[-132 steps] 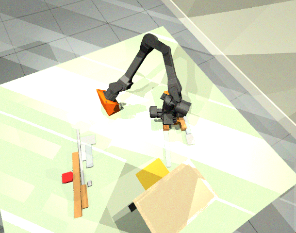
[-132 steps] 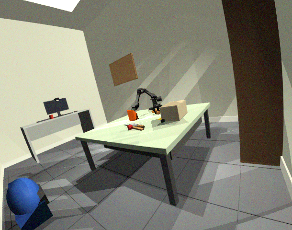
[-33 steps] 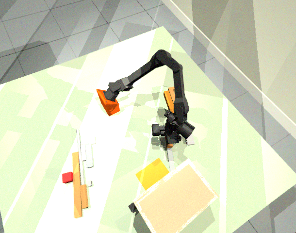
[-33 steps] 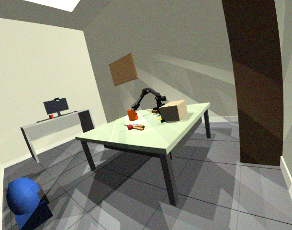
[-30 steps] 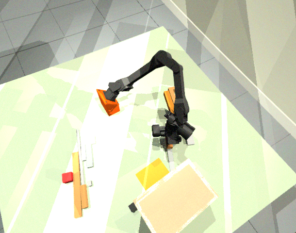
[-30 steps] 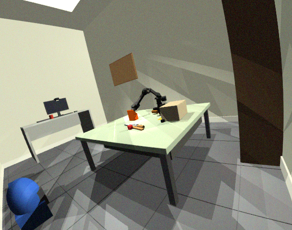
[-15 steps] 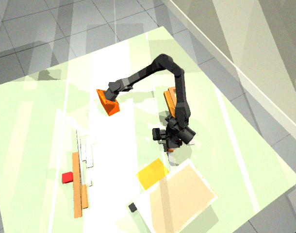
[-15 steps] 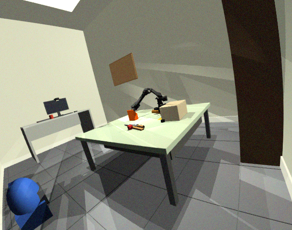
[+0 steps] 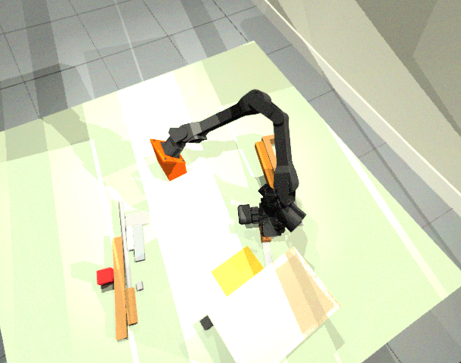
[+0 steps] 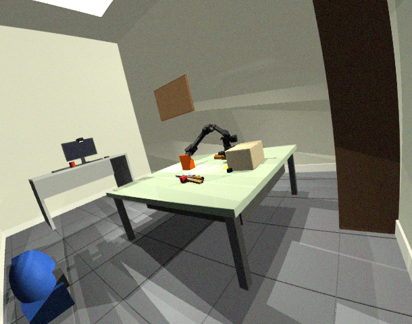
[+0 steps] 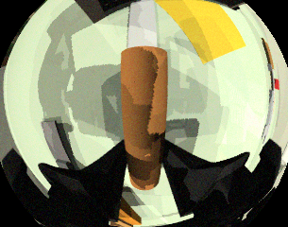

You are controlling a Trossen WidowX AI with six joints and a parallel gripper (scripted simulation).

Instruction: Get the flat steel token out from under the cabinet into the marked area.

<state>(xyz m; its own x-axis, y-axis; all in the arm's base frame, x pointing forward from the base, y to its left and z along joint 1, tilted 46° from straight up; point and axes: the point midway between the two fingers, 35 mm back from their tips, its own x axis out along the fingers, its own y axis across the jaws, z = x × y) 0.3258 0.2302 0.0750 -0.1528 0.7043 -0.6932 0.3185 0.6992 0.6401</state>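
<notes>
Now: gripper tip 19 cm past the orange stick, 11 cm to the right of it and 1 cm below it. Also, from my gripper tip: short bar 44 cm to the right, 12 cm behind; then small grey cube 45 cm to the right, 4 cm ahead; then steel token 19 cm ahead, 12 cm to the right, 1 cm below.
</notes>
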